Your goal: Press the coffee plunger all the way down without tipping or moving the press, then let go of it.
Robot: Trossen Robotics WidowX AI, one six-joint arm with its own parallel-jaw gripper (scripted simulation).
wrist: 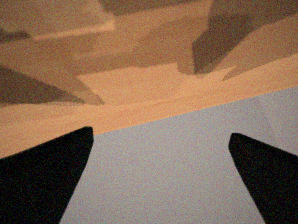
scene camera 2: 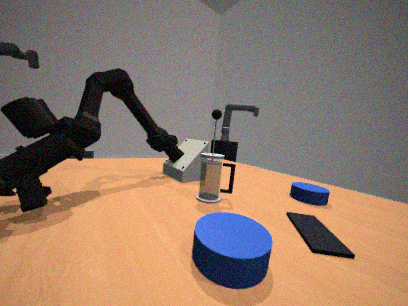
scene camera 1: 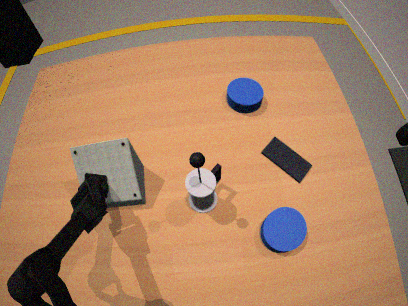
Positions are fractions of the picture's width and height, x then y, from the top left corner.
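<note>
My gripper (wrist: 0.54, 0.61): open, holding nothing. Also in the scene is a coffee press (scene camera 1: 0.49, 0.60), visible in scene camera 2 (scene camera 2: 0.52, 0.54) as well; in the wrist view the press is out of frame.
</note>
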